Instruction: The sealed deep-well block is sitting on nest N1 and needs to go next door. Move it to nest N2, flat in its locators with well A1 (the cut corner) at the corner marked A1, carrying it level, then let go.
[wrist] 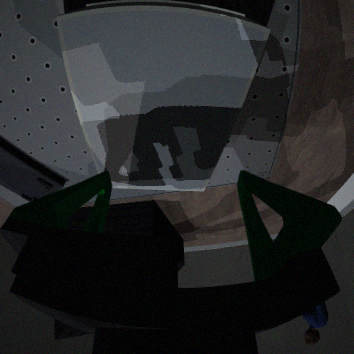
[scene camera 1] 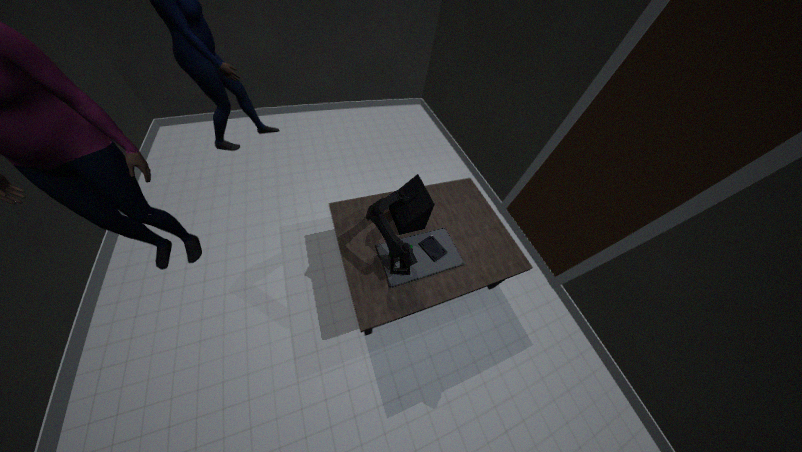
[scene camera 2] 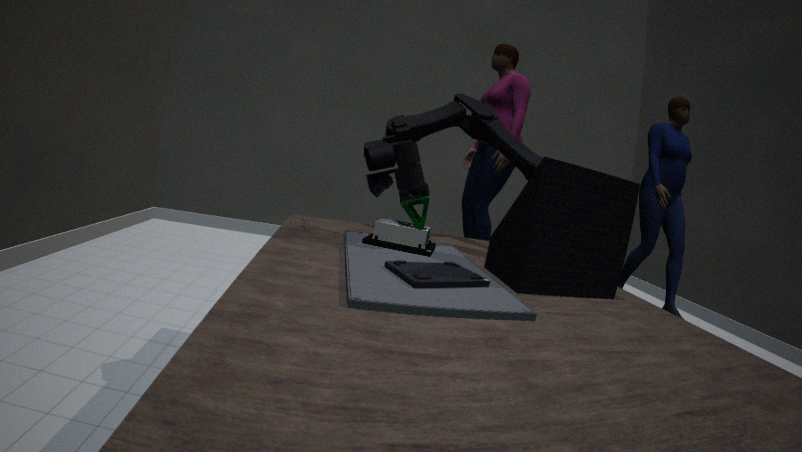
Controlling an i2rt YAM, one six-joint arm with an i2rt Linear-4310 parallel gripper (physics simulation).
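Places are measured from the arm's base along level axes (x down, y ahead, z right), in millimetres.
Pixels of known places: gripper, between the fingertips: (wrist: pixel 173 177) (scene camera 2: pixel 421 225); arm's base, origin of its link: (scene camera 1: pixel 405 200) (scene camera 2: pixel 567 218).
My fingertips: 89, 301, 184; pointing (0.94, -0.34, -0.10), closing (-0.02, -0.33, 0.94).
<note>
For each thing: its middle in the pictures, then the offset to it from my fingertips, as dx, dy, dz. Level surfaces: height alone.
- sealed deep-well block, middle of its body: (wrist: pixel 156 108) (scene camera 2: pixel 402 232) (scene camera 1: pixel 400 259) +23, +43, +5
- black nest N1, middle of its body: (scene camera 2: pixel 401 241) (scene camera 1: pixel 400 261) +45, +44, +5
- dark nest N2, middle of its body: (wrist: pixel 5 170) (scene camera 2: pixel 437 272) (scene camera 1: pixel 433 247) +47, +39, -246
- wooden table, height of its surface: dx +69
The sealed deep-well block (scene camera 2: pixel 398 233) (wrist: pixel 165 55) sits flat on the black nest N1 (scene camera 2: pixel 399 248), white-sided, with a shiny clear top. My gripper (scene camera 2: pixel 420 226) (wrist: pixel 173 177) is open and holds nothing. In the wrist view its green fingertips are spread to either side of the block's lower end; in scene camera 2 the visible finger's tip overlaps the block's right end at about top height. Contact cannot be told. The dark nest N2 (scene camera 1: pixel 433 247) (scene camera 2: pixel 443 273) (wrist: pixel 30 170) has raised corner locators and holds no block. The cut corner and A1 mark are not readable.
Both nests stand on a grey perforated board (scene camera 1: pixel 450 261) (scene camera 2: pixel 381 297) (wrist: pixel 30 65) on the wooden table (scene camera 1: pixel 488 235) (scene camera 2: pixel 314 364). A large black box (scene camera 1: pixel 415 207) (scene camera 2: pixel 561 235) stands beside the board at the arm's base. Two people stand beyond the table.
</note>
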